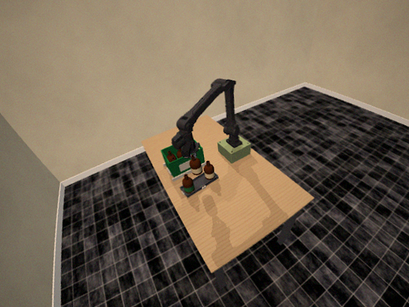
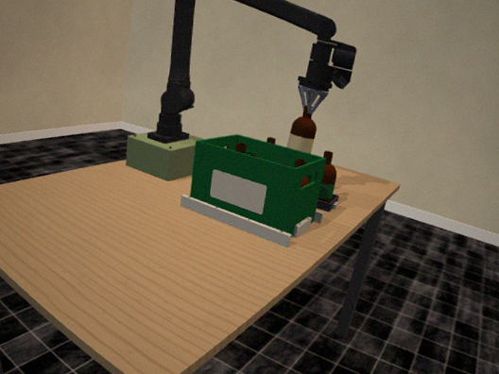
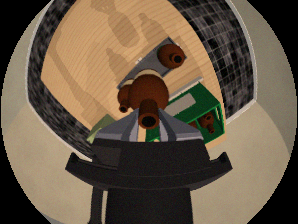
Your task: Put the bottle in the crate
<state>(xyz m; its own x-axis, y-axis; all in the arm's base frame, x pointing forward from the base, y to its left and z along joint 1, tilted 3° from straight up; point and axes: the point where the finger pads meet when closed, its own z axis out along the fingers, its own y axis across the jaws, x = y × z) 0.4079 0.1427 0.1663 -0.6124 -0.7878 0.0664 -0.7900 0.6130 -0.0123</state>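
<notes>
Right now the brown bottle is 60 mm below my hand. Also, from my hand: green crate: 240 mm to the right, 180 mm below; dark tray: 260 mm below.
</notes>
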